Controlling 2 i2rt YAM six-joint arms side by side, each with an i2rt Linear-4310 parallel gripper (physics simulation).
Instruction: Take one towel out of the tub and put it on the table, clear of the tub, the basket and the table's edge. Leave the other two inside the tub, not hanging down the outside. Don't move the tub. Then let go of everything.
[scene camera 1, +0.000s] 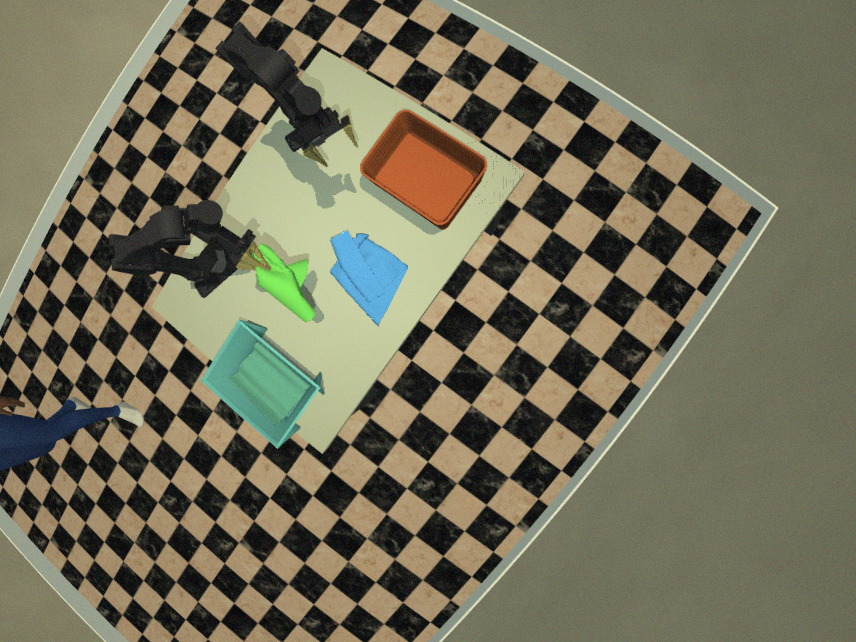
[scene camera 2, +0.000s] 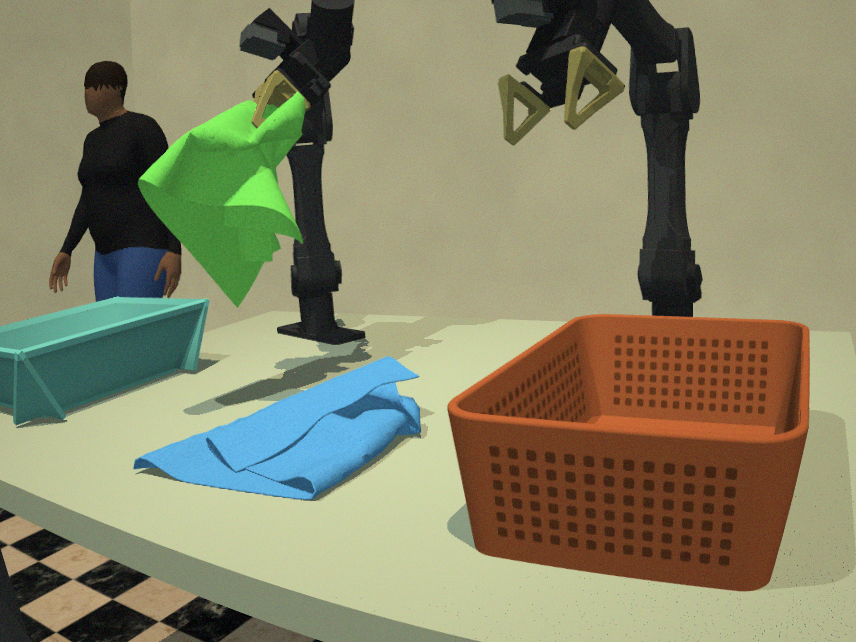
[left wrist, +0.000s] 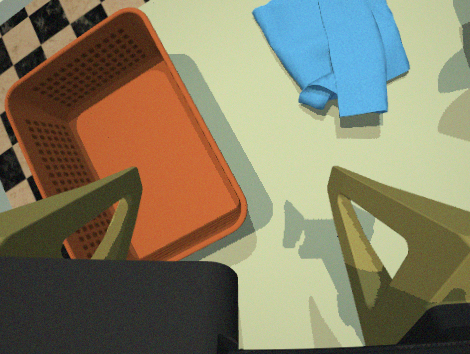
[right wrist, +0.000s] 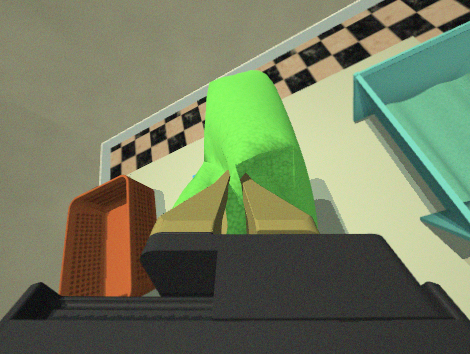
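My right gripper (scene camera 1: 265, 263) (scene camera 2: 261, 118) (right wrist: 235, 177) is shut on the green towel (scene camera 1: 283, 283) (scene camera 2: 221, 179) (right wrist: 250, 115). The towel hangs in the air from the fingertips, its lowest corner above the table. The teal tub (scene camera 1: 224, 362) (scene camera 2: 103, 373) (right wrist: 415, 75) stands at the table's lower left edge in scene camera 1. A teal towel (scene camera 1: 273, 383) (right wrist: 440, 120) lies in it. The blue towel (scene camera 1: 369, 276) (scene camera 2: 311, 442) (left wrist: 360, 60) lies folded on the table, apart from tub and basket. My left gripper (scene camera 1: 342, 155) (scene camera 2: 542, 135) (left wrist: 234, 177) is open and empty, above the table beside the basket.
The orange basket (scene camera 1: 445, 145) (scene camera 2: 608, 497) (left wrist: 90, 82) (right wrist: 142, 225) stands empty on the pale table (scene camera 1: 331, 393) (scene camera 2: 387, 552), at the upper right in scene camera 1. A person (scene camera 1: 41, 431) (scene camera 2: 117, 186) stands beyond the tub.
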